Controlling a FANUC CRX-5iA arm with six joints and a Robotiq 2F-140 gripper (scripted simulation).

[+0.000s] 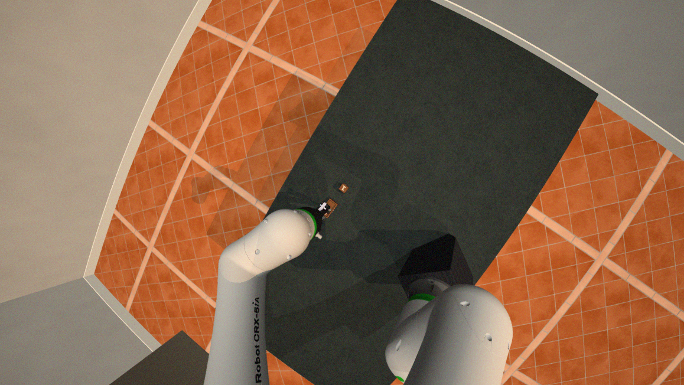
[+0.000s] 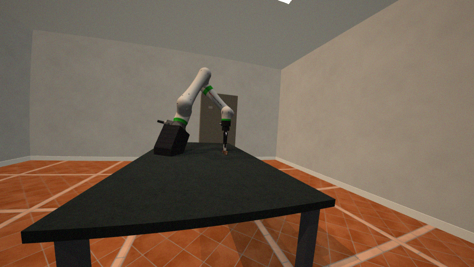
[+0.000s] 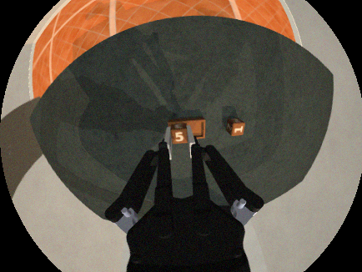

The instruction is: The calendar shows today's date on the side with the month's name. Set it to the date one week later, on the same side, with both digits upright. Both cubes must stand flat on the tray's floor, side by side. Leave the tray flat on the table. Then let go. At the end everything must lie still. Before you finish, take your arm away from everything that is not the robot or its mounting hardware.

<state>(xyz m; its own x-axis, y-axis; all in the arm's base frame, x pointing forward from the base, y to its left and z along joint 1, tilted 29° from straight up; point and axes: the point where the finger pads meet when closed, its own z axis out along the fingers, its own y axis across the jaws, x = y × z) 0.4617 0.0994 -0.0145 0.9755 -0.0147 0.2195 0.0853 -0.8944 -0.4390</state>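
Now: hand 3 cm above the brown cube. From my hand the other things lie so: brown tray (2 cm to the right, 4 cm below).
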